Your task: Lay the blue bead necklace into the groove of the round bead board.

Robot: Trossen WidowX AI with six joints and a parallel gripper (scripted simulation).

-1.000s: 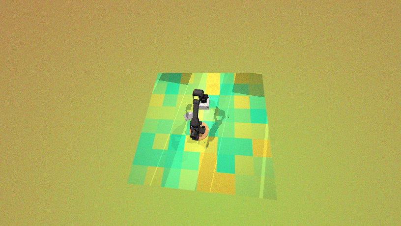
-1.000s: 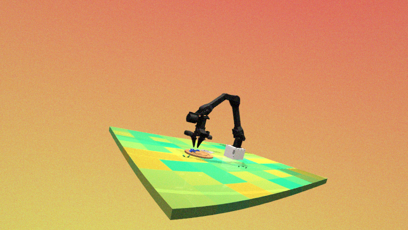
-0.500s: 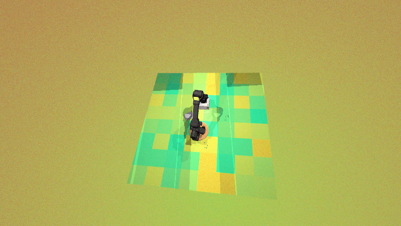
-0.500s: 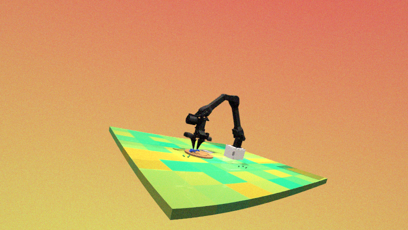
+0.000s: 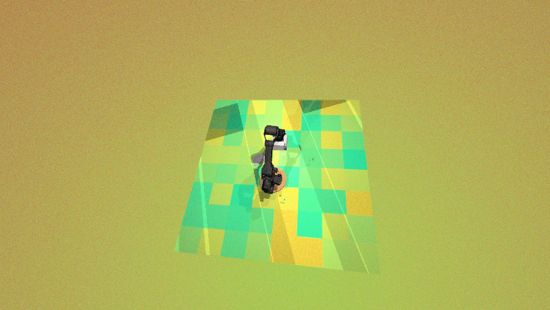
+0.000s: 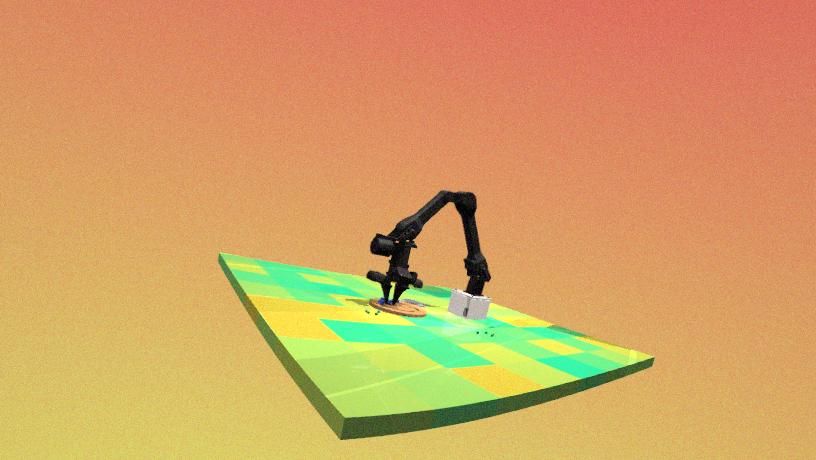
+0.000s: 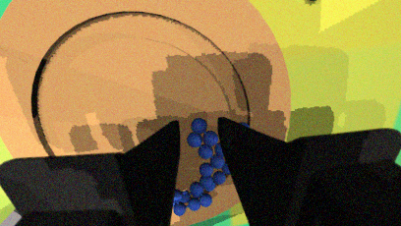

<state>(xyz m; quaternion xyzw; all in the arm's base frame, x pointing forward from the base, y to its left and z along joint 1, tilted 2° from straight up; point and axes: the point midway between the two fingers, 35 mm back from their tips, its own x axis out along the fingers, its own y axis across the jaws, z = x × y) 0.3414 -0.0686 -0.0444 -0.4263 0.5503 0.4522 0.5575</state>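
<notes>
My gripper tip is now 40 mm past the round bead board and 10 mm above it. Round my gripper tip: flat grey piece 210 mm behind, 100 mm to the right, 10 mm below.
</notes>
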